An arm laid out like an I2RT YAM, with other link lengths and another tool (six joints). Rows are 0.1 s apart.
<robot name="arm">
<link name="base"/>
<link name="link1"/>
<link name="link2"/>
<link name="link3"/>
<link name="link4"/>
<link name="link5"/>
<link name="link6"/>
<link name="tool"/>
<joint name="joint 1" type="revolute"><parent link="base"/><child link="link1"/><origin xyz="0 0 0.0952" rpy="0 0 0"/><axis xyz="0 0 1"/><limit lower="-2.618" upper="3.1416"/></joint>
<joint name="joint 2" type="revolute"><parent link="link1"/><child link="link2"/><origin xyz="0.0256 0.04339 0.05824" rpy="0 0 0"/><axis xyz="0 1 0"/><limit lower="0" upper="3.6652"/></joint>
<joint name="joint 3" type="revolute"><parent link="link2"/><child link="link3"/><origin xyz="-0.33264 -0.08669 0" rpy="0 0 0"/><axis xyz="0 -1 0"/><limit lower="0" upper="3.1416"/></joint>
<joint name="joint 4" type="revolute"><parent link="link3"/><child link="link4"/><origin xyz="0.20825 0.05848 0.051" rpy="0 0 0"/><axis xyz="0 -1 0"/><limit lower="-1.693" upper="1.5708"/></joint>
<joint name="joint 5" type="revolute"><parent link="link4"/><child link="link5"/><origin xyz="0.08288 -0.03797 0.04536" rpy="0 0 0"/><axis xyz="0 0 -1"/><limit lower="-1.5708" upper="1.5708"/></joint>
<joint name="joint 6" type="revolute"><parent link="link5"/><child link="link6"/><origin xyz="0.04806 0 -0.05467" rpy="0 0 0"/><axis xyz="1 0 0"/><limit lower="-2.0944" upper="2.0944"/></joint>
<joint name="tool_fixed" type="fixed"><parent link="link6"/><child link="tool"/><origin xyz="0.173 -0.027 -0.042" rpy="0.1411 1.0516 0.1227"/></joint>
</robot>
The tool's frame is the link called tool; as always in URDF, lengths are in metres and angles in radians.
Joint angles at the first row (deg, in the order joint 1, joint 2, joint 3, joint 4, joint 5, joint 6):
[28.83, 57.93, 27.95, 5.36, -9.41, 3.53]
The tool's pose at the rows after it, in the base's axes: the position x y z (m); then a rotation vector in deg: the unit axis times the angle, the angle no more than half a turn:
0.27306 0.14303 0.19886 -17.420 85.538 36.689
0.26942 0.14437 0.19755 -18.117 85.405 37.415
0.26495 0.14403 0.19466 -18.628 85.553 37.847
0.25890 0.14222 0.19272 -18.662 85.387 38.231
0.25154 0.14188 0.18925 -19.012 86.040 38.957
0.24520 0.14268 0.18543 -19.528 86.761 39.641
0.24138 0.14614 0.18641 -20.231 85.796 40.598
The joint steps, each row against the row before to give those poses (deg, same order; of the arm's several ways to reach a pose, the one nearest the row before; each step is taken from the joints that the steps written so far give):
[-0.02, -0.24, -0.34, 0.00, -1.14, 0.02]
[0.02, -0.49, -0.48, -0.02, -0.81, -0.39]
[0.00, -0.68, -0.62, -0.31, -0.53, -0.29]
[0.01, -1.50, -0.91, -0.41, -0.32, 0.06]
[0.13, -1.09, -0.28, -1.46, -0.66, 0.06]
[0.44, -0.66, -0.22, -1.17, -0.40, 0.04]
[0.88, -0.92, -0.80, 0.73, -0.16, -0.06]

